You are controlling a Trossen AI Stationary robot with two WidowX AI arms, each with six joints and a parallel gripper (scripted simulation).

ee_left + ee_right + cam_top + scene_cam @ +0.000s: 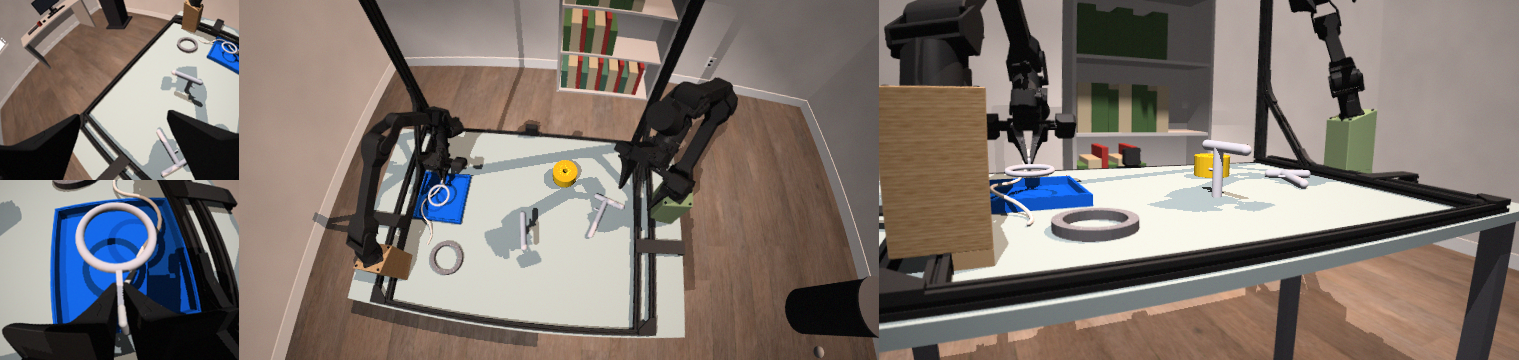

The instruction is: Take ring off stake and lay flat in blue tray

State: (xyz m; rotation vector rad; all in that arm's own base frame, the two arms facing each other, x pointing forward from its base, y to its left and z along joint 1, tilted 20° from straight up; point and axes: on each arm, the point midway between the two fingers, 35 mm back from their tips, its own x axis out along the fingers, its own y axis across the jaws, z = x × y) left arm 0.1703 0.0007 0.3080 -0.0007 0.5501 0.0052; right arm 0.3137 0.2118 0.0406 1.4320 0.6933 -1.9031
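My right hand is 70 mm above the blue tray, 60 mm short of it and 30 mm to the left of it.
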